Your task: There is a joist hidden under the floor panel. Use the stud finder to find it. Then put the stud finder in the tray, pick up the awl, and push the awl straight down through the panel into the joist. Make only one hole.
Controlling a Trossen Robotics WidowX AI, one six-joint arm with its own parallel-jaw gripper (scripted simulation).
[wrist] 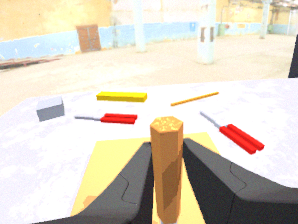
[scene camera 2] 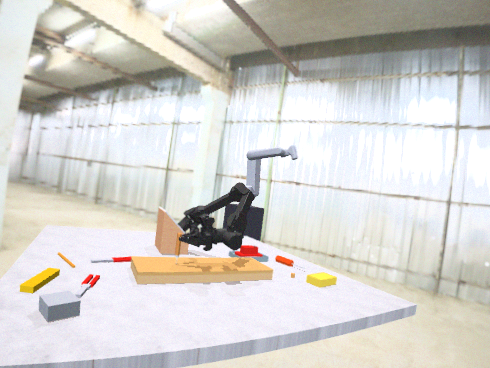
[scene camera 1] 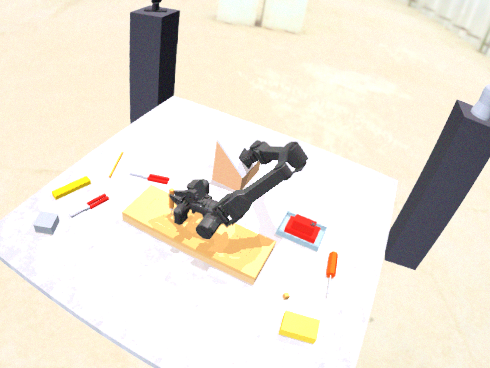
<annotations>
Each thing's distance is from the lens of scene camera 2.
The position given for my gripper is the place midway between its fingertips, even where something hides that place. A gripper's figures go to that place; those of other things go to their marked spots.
my gripper (scene camera 2: 178,238): 1.07 m
grey block (scene camera 2: 55,306): 0.76 m
</annotations>
